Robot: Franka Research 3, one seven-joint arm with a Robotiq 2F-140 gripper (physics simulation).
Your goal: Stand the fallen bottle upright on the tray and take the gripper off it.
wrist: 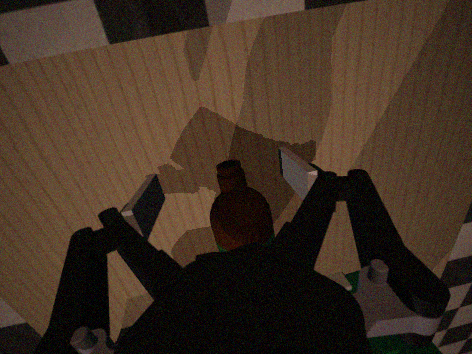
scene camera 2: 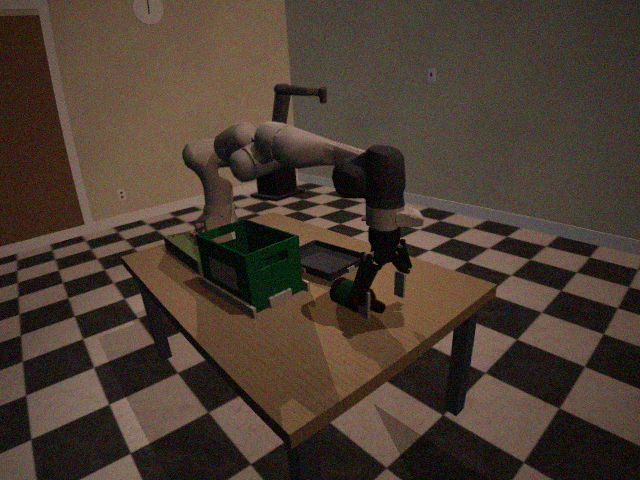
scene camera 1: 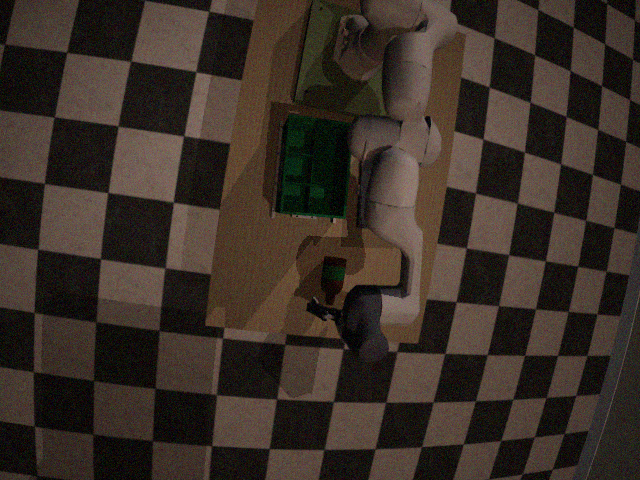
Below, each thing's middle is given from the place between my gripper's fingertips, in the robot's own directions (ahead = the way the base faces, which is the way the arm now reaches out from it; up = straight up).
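Labels:
Brown bottle (scene camera 2: 340,292): 70 mm behind my hand.

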